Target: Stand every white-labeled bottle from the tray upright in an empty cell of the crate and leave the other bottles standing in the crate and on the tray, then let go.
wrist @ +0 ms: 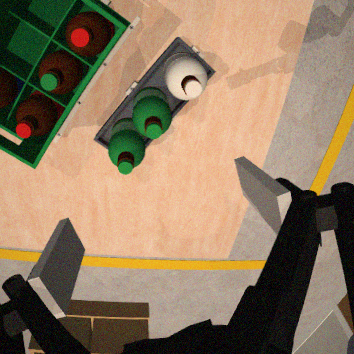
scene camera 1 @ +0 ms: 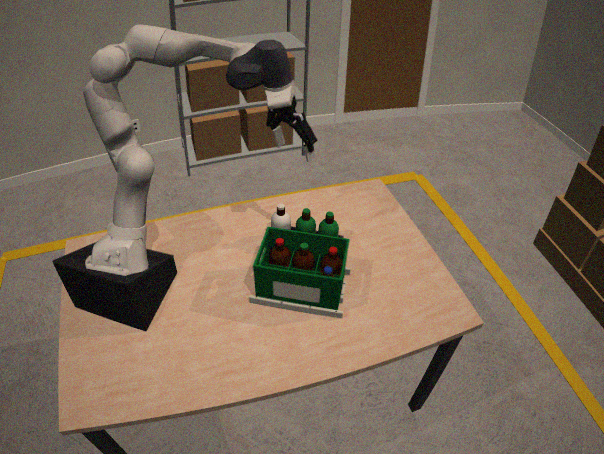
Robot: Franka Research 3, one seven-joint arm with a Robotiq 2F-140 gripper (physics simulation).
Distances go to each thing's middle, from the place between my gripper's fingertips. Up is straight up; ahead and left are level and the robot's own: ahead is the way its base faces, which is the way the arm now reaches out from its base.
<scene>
I see my gripper 20 mm short of the green-capped brown bottle (wrist: 59, 72), 150 mm to the left of it and 340 mm above it.
</scene>
